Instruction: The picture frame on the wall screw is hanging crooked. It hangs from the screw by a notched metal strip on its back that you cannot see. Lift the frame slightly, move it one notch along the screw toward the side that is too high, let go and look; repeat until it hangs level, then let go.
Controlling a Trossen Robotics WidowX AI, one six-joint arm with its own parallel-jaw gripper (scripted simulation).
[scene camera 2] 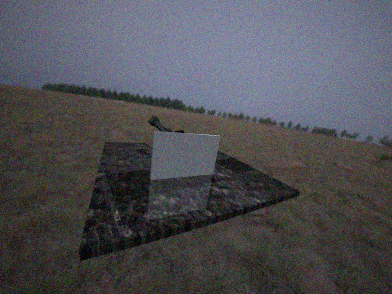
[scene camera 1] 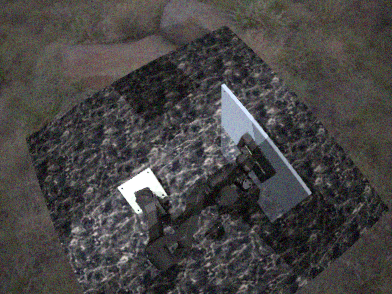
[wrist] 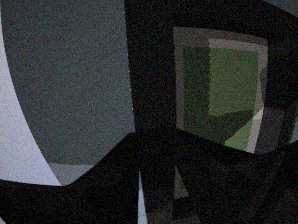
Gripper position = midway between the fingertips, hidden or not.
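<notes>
The gripper (scene camera 1: 260, 155) is there, and the wrist view has the gripper (wrist: 152, 137) too. There's also a picture frame (scene camera 1: 247, 146), and you get the frame (wrist: 220, 77) in the wrist view as well, but scene camera 2 does not show the frame, since it's hidden by a wall panel.
</notes>
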